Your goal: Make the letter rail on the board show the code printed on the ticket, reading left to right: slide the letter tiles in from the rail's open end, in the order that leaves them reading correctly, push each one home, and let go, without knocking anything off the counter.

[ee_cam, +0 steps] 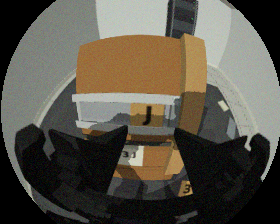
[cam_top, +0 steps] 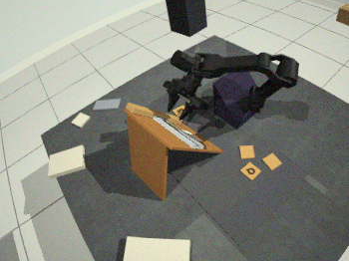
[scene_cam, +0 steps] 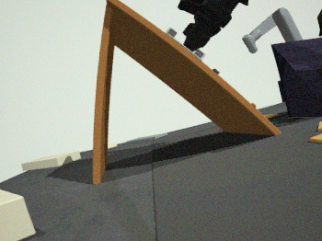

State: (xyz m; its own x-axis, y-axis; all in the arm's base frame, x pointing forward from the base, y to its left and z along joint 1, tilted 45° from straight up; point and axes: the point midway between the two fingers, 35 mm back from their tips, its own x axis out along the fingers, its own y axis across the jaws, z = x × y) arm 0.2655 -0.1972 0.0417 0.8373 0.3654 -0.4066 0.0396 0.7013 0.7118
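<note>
My gripper tip is now 10 cm above the white ticket, 5 cm to the right of it and 2 cm past it. The rest, counted from my gripper tip: cream block: 41 cm ahead, 34 cm to the right, 18 cm below; small cream card: 53 cm to the right, 22 cm ahead, 19 cm below; grey card: 50 cm to the right, 19 cm below, 6 cm ahead.
</note>
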